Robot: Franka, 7 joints.
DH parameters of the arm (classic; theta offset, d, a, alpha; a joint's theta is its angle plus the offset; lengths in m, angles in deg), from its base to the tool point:
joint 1: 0 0.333 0 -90
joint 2: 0 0 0 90
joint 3: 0 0.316 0.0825 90
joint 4: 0 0 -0.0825 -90
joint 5: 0 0.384 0 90
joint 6: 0 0 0.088 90
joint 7: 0 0.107 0 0
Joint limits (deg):
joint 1: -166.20..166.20
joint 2: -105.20..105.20
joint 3: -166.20..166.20
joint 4: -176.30..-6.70
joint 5: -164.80..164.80
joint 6: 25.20..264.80
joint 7: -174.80..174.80
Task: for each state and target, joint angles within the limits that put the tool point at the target. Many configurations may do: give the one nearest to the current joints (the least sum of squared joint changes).
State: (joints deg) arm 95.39 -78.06 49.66 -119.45 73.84 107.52 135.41
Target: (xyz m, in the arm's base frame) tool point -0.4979 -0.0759 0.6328
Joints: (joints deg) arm 89.44 -75.51 54.33 -115.98 74.85 108.77 135.41
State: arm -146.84 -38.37 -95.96 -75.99 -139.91 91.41 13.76
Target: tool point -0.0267 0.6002 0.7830
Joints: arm -148.06 -27.60 -87.32 -83.59 -138.31 83.68 13.76
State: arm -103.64 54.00 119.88 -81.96 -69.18 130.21 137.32
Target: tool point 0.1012 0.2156 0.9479
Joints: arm -79.33 49.28 166.20 -105.84 -69.78 143.15 137.32
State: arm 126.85 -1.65 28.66 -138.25 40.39 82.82 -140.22
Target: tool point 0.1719 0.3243 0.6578
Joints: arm 83.46 -33.94 -23.30 -119.14 32.33 85.18 -140.22
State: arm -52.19 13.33 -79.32 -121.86 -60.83 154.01 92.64
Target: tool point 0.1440 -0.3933 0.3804
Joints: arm -31.43 -23.27 -47.58 -152.86 -68.40 168.58 92.64
